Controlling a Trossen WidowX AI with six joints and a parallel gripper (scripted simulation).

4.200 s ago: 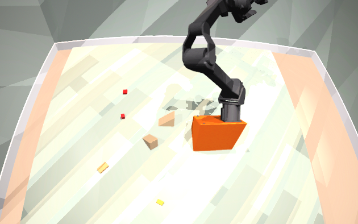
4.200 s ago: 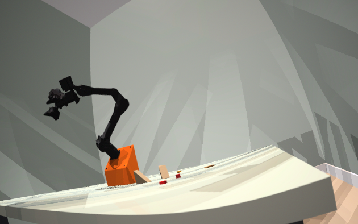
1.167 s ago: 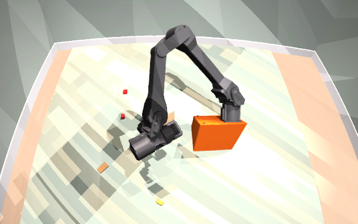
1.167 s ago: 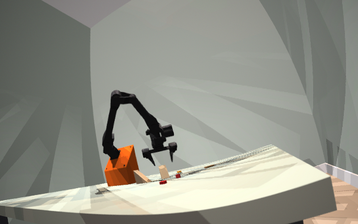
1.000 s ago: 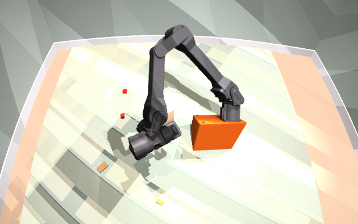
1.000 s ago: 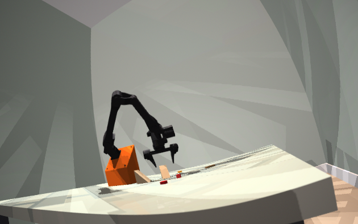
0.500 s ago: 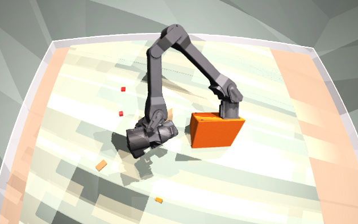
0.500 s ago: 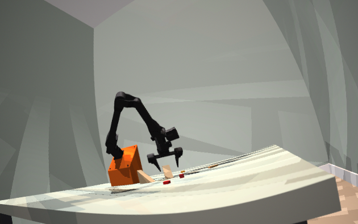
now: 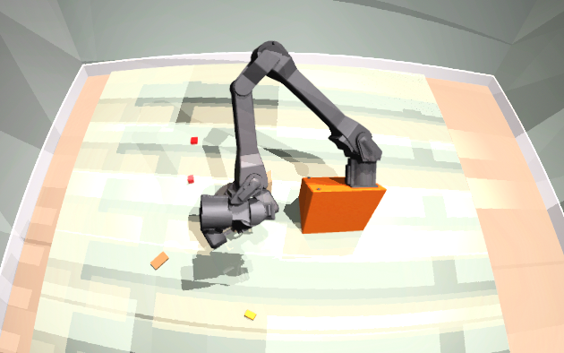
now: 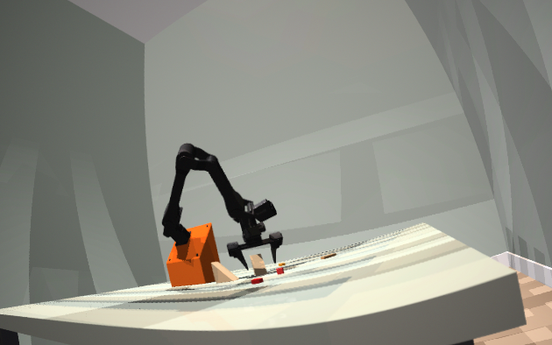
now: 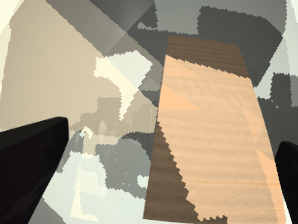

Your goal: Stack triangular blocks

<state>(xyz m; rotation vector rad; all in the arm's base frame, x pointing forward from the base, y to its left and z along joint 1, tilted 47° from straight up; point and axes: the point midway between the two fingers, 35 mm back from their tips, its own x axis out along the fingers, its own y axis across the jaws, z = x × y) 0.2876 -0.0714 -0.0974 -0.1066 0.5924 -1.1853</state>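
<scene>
Now: the tan triangular block 1 cm behind my gripper tip, 1 cm to the right of it and 1 cm below it. The rest, counted from my gripper tip: small red cube 13 cm ahead, 14 cm to the right, 2 cm below; then small yellow piece 4 cm behind, 24 cm to the left, 2 cm below; then small tan piece 20 cm ahead, 10 cm to the left, 2 cm below.
</scene>
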